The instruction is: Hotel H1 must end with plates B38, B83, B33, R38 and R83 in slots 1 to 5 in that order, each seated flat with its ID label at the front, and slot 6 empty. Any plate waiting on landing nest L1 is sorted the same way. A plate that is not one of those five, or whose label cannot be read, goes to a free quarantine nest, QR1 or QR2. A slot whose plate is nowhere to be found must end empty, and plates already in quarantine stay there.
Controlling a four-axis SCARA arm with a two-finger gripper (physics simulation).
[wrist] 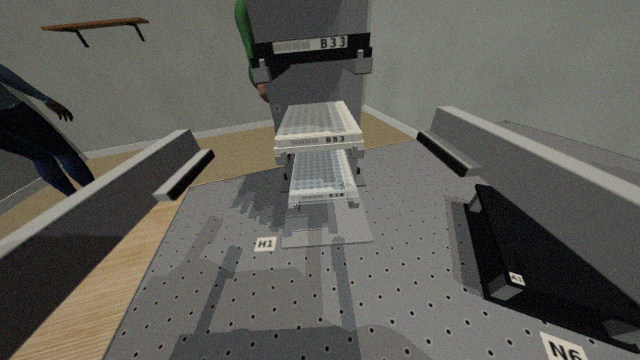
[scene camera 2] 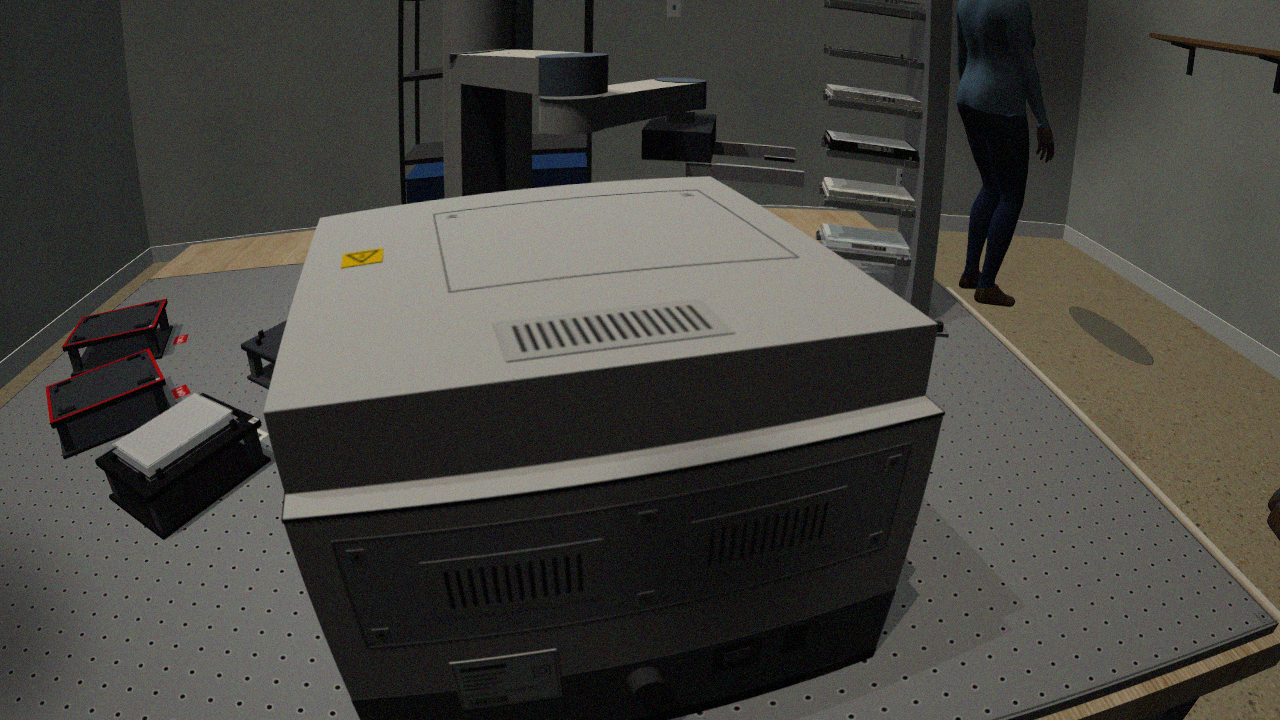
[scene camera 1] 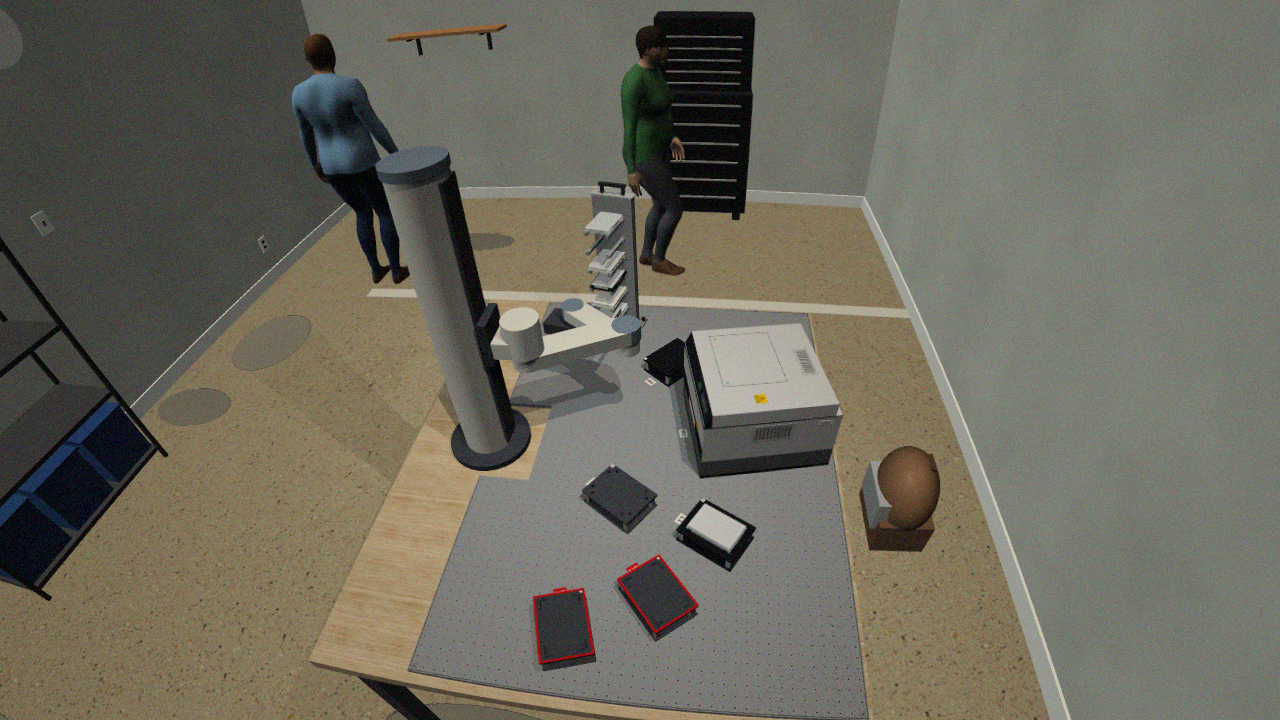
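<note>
The hotel H1 (scene camera 1: 630, 237) (scene camera 2: 930, 161) (wrist: 320, 85) stands at the table's far end. In the wrist view, black-edged B33 (wrist: 311, 45) is at the top, white B83 (wrist: 319, 137) is below it, and clear B38 (wrist: 324, 194) is lowest. Scene camera 2 also shows a white plate (scene camera 2: 870, 96) above the black one, its label unreadable there, and two empty slots higher up. My gripper (scene camera 2: 792, 164) (wrist: 313, 132) is open and empty in front of the hotel, near the B33 and B83 levels. A white plate (scene camera 1: 717, 526) (scene camera 2: 175, 433) lies on a black nest; its label is unreadable.
Two red-rimmed nests (scene camera 1: 657, 594) (scene camera 1: 563, 625) and a dark nest (scene camera 1: 619, 495) stand on the near half of the table. A large grey instrument (scene camera 1: 760, 385) (scene camera 2: 590, 358) stands at the right. A black nest (scene camera 1: 666, 360) (wrist: 555, 260) marked A1 is beside label N6 (wrist: 562, 347).
</note>
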